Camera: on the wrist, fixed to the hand. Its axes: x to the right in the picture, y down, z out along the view.
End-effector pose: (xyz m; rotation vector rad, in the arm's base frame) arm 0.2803 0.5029 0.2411 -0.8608 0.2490 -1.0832
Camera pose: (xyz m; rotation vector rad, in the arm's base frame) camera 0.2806 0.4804 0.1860 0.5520 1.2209 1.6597
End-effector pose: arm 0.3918 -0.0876 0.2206 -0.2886 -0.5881 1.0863
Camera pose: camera 0.3952 -0.0623 0.1668 0.8086 -0.7150 -1.9251
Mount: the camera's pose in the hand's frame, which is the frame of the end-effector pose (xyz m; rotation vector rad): 0.0072 0.0355 -0.0473 -0.1145 -0.5338 -3.0877
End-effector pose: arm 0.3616 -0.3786 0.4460 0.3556 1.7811 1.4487
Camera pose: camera 0.3137 -0.3958 0.4770 -1.3629 0.1158 -0.8685
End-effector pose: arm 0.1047 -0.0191 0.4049 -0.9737 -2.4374 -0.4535
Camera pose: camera 0.1397 -0.0124 0.4527 -2.1945 1.0131 0.5387
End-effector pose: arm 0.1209 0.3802 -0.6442 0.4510 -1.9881 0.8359
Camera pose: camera 0.1244 0.4389 -0.6344 2.3265 0.2456 -1.4075
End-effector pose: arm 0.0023 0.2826 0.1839 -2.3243 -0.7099 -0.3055
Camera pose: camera 0.0272 0.2318 0.2026 -0.6548 2.6180 0.5396
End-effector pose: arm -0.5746 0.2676 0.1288 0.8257 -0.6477 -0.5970
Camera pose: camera -0.5278 0.3039 0.1353 -0.5891 -0.6637 2.3456
